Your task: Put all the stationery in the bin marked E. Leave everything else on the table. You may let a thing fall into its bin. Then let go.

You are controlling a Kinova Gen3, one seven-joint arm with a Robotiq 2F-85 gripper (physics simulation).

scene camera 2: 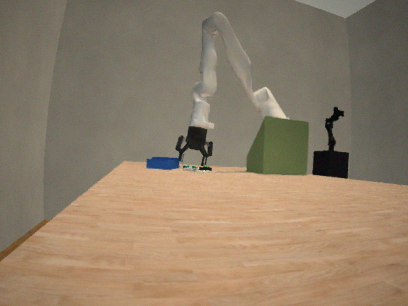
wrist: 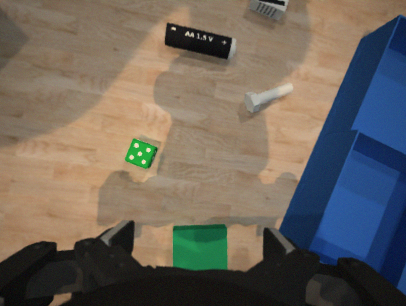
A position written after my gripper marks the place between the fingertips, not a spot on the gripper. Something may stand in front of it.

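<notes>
Through scene camera 2 I can see my gripper [scene camera 2: 191, 164]. The wrist view gives me my gripper again [wrist: 198, 238], and there I also find a flat green block [wrist: 195, 247], a black battery [wrist: 177, 36] and a blue divided bin [wrist: 341, 207].
</notes>
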